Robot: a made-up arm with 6 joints.
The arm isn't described. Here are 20 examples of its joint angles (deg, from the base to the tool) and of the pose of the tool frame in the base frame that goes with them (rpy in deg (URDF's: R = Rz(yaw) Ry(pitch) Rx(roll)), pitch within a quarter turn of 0, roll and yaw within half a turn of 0; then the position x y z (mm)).
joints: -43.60 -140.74 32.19 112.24 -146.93 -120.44
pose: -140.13 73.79 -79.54 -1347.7 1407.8 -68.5
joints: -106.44 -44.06 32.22 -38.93 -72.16 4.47
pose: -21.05 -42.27 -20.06 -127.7 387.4 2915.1
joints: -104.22 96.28 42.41 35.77 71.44 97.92
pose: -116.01 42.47 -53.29 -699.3 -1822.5 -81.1
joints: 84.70 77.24 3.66 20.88 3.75 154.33
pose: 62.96 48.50 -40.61 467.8 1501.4 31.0
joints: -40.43 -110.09 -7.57 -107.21 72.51 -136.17
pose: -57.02 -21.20 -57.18 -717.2 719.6 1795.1
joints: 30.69 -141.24 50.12 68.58 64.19 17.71
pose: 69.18 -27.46 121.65 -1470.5 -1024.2 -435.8
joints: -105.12 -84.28 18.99 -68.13 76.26 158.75
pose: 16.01 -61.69 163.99 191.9 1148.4 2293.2
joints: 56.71 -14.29 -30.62 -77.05 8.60 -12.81
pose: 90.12 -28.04 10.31 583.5 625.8 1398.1
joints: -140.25 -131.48 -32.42 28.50 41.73 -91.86
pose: -106.40 7.32 47.18 724.7 983.7 1362.8
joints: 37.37 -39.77 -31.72 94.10 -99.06 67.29
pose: -160.44 50.35 -82.50 430.0 282.3 2205.0
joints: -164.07 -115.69 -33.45 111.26 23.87 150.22
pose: -134.42 -61.69 68.20 1077.7 260.6 1690.3
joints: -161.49 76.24 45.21 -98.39 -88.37 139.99
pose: -36.80 -23.89 -21.85 -1870.7 -629.8 342.0
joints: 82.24 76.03 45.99 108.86 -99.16 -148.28
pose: -9.20 -69.76 39.02 291.2 2298.1 836.1
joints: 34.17 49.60 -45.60 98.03 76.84 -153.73
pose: 136.17 25.18 75.46 866.5 581.7 414.4
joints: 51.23 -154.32 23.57 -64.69 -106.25 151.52
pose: 149.98 -19.76 62.04 -912.7 -1393.8 219.5
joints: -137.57 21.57 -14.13 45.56 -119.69 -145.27
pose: -7.01 -27.11 123.09 -1262.2 -820.8 1414.7
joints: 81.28 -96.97 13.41 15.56 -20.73 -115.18
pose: -139.05 -29.47 -43.17 107.4 -1623.5 1915.6
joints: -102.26 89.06 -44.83 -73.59 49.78 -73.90
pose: 20.17 -12.60 171.43 -116.7 -20.9 293.5
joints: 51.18 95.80 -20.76 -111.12 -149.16 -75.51
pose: -94.62 -6.69 140.55 150.2 320.6 -155.2
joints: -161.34 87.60 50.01 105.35 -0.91 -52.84
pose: -17.20 27.04 -96.18 -2102.8 -768.5 453.2
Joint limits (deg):
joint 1: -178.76..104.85
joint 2: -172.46..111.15
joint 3: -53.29..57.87
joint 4: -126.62..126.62
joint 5: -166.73..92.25
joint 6: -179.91..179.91
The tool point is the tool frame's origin. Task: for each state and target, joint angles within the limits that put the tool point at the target. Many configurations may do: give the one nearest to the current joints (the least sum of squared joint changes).
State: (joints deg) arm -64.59 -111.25 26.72 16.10 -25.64 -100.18
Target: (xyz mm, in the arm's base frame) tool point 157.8 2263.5 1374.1
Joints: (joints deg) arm -101.20 -95.21 52.41 24.58 -26.76 -98.85
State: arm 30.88 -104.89 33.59 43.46 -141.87 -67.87
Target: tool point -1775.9 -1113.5 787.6
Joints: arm 24.57 -122.04 28.47 42.81 -142.48 -68.01
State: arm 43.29 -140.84 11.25 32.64 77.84 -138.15
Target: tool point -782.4 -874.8 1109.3
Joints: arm 32.76 -145.35 -34.22 24.55 78.02 -138.24
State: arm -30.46 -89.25 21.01 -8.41 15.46 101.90
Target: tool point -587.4 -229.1 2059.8
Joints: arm -4.67 -88.73 -20.28 -14.36 15.68 102.48
